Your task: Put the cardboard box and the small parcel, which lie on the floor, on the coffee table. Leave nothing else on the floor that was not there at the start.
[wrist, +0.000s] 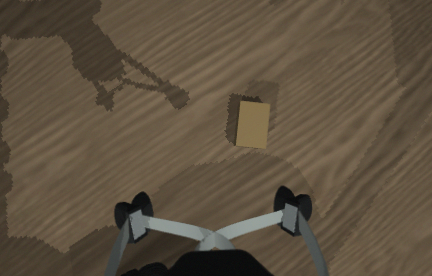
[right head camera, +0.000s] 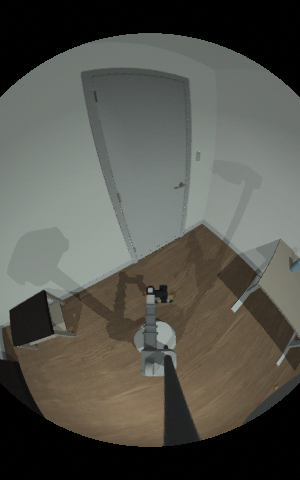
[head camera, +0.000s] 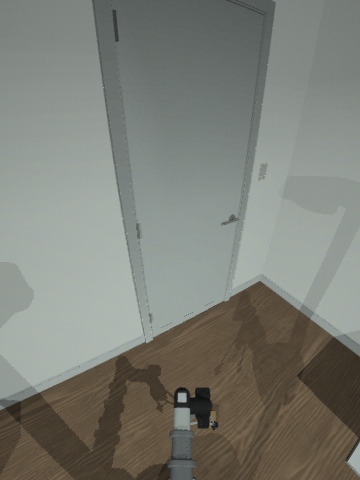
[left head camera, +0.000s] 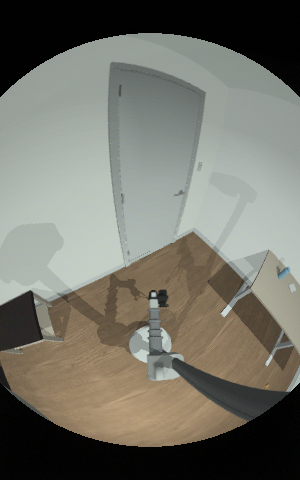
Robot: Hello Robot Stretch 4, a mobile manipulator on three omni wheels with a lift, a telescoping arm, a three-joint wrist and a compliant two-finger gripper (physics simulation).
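Places are measured from the robot's base along level axes (x back, y left, z down), in metres.
Where they show: gripper, fingertip midpoint: [wrist: 213,205] [left head camera: 158,306].
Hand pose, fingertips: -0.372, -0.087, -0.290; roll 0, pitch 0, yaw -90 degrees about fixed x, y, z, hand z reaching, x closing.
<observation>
Things, the pixels of their centre, and the offset from my fingertips, as dx, dy, dz. "spot": a spot on its surface instead. Level surfaces: height alone.
- tan box at the middle of its body: [wrist: 251,125] -0.097, -0.084, +0.293
- beige-topped table at its surface level: dz -0.402
- blue cylinder at the middle of its body: [right head camera: 296,264] [left head camera: 283,272] +0.041, -1.298, -0.484
- low dark-topped piece at a spot on its surface: [left head camera: 17,322] [right head camera: 31,319] spot: +0.452, +1.478, -0.132
A tan box [wrist: 253,125] lies on the floor ahead of my gripper in the wrist view, a little right of centre. In the head view a strip of the box [head camera: 213,415] shows beside the wrist, and in the right head view part of the box [right head camera: 171,296] shows. I cannot tell whether it is the cardboard box or the small parcel. My gripper [wrist: 213,205] is open and empty, above the floor, its fingertips apart from the box. A tiny orange-tan thing [left head camera: 267,385] [right head camera: 276,387] lies on the floor at the lower right, too small to identify.
A beige-topped table [left head camera: 274,283] [right head camera: 280,280] with a blue cylinder [left head camera: 284,273] [right head camera: 295,265] stands right. A low dark-topped piece [left head camera: 17,322] [right head camera: 32,319] stands left. I cannot tell which is the coffee table. A closed door [head camera: 190,165] and walls stand ahead.
</observation>
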